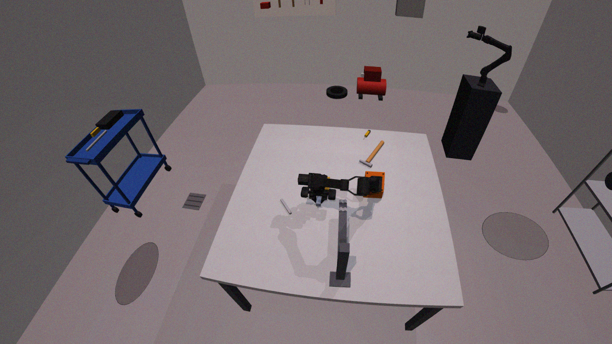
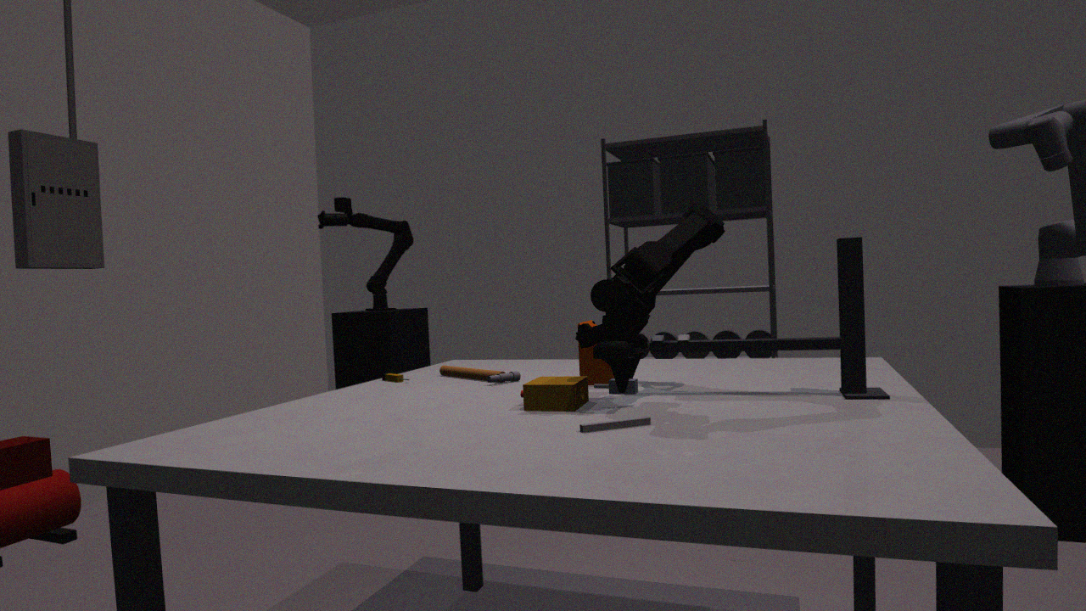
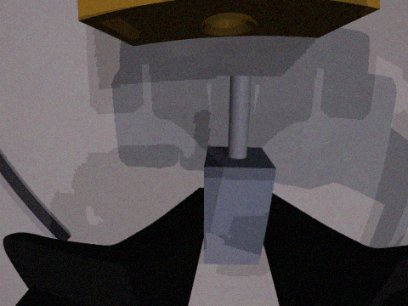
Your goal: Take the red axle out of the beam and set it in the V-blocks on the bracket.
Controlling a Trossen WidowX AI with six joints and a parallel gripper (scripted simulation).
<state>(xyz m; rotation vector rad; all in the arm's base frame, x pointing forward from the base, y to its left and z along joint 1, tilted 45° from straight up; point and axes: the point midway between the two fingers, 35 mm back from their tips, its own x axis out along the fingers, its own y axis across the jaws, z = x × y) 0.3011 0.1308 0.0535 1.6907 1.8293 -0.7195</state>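
Right now my gripper tip is 10 mm short of the yellow beam and 130 mm to the left of it. From my gripper tip the other things lie so: flat grey bar 190 mm ahead, 40 mm to the left, 20 mm below; then small grey block 20 mm to the right, 10 mm above.
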